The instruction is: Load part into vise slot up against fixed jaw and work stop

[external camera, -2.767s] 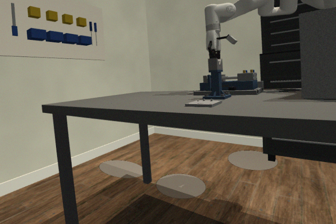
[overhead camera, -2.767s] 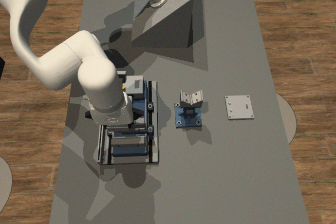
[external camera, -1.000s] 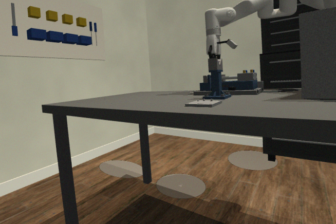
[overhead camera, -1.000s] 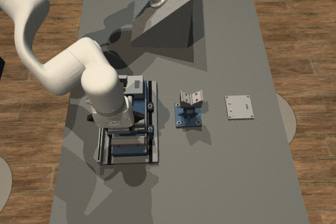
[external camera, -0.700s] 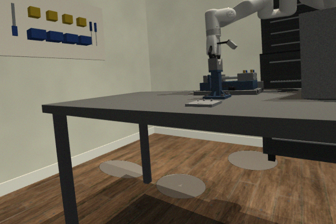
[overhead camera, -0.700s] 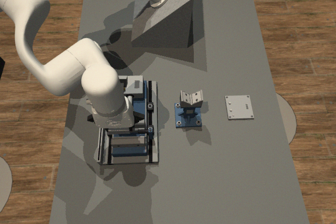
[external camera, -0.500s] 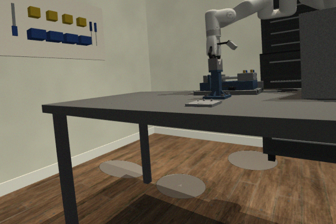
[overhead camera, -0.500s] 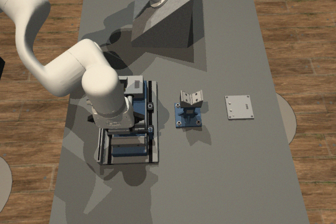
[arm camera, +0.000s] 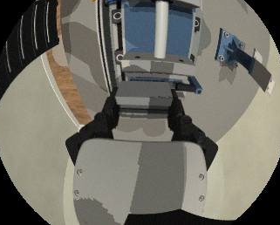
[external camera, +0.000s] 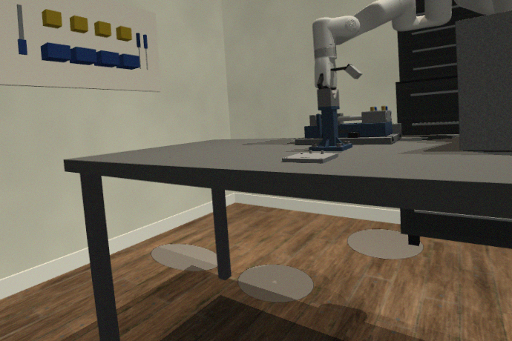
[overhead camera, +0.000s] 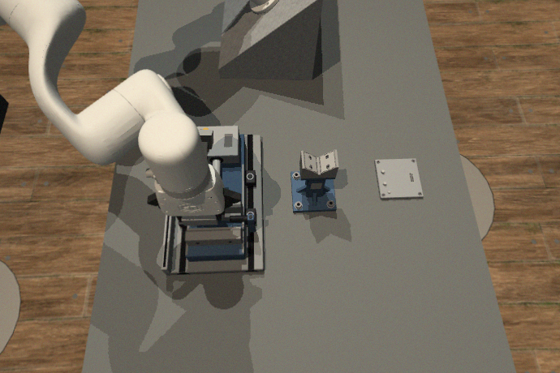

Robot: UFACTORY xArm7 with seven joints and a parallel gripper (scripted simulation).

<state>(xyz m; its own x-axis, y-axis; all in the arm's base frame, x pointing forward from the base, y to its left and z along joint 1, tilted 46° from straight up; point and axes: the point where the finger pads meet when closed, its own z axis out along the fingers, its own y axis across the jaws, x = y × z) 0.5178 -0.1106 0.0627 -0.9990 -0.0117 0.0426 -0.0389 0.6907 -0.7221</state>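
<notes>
The moving jaw lies 6 cm below my hand, 3 cm behind it and 2 cm to the left of it. Also, from my hand: part: right at my hand; fixed jaw: 6 cm below, 3 cm ahead, 2 cm to the left; work stop: 7 cm to the left, 5 cm below.
</notes>
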